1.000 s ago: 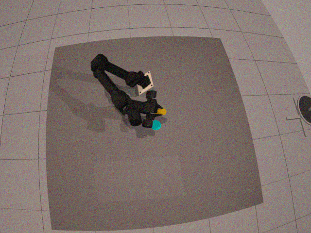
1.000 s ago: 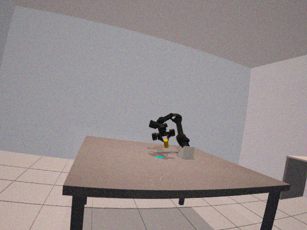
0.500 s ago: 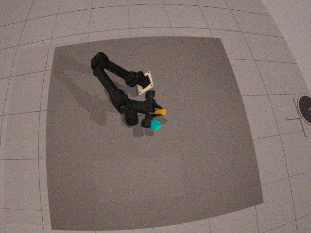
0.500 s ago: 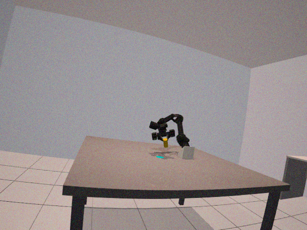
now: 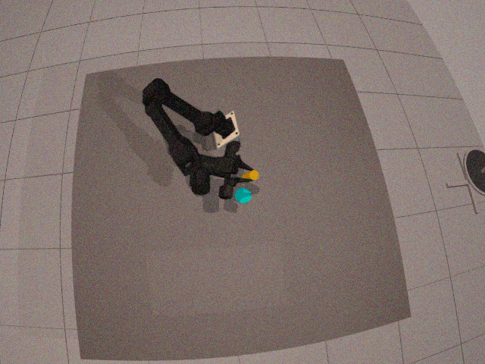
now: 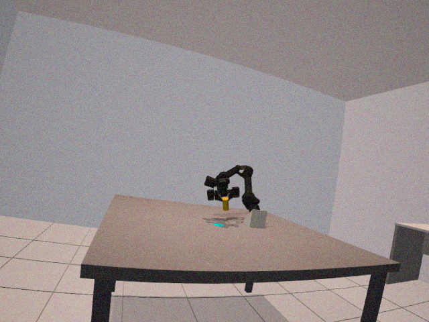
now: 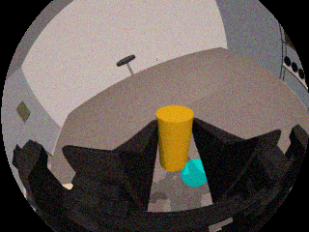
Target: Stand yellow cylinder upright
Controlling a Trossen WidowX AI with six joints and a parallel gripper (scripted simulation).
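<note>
Right now my gripper tip is 14 cm above the cyan circle, 2 cm to the left of it and 1 cm short of it. From my gripper tip the other things lie so: yellow tall cylinder: 2 cm below, 1 cm behind.
</note>
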